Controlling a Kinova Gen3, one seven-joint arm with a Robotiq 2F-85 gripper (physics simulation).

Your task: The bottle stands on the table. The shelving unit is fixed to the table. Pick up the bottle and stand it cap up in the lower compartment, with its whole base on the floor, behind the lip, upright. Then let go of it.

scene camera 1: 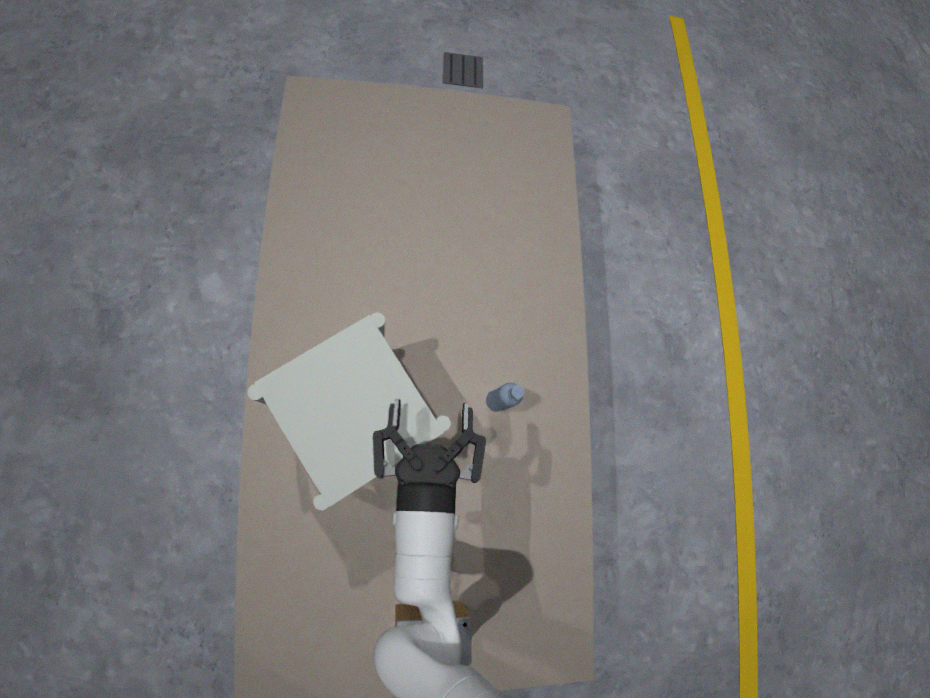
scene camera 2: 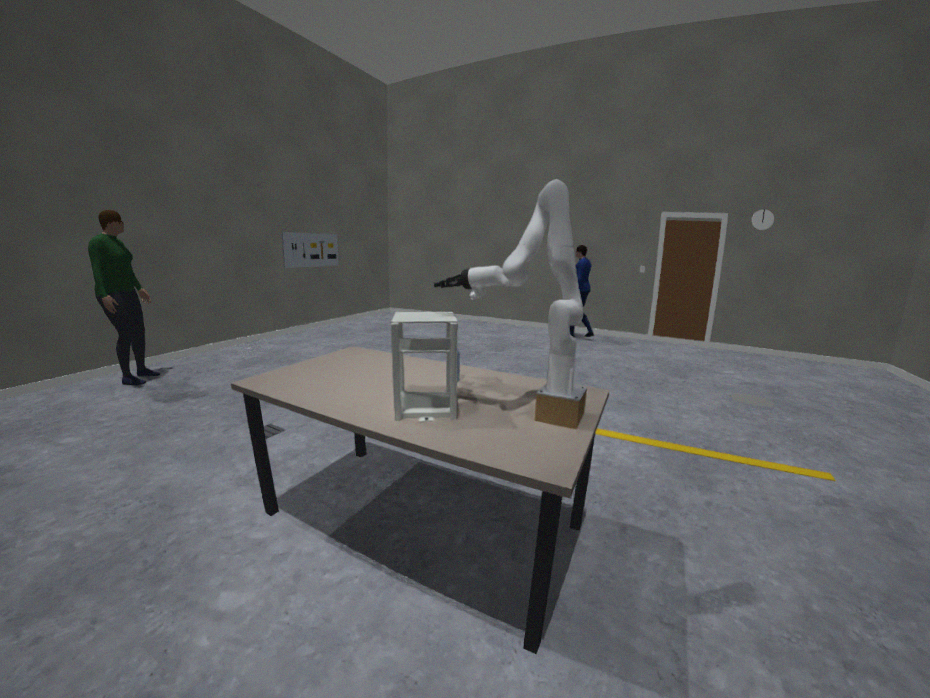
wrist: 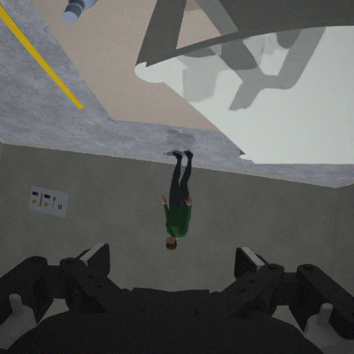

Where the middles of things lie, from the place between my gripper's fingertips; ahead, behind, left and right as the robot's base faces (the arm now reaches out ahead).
My hand is 10 mm short of the pale shelving unit (scene camera 1: 329, 401), 120 mm to the right of it and 300 mm above it. Round my hand: blue-grey bottle (scene camera 1: 508, 395) 30 mm ahead, 210 mm to the right, 380 mm below.
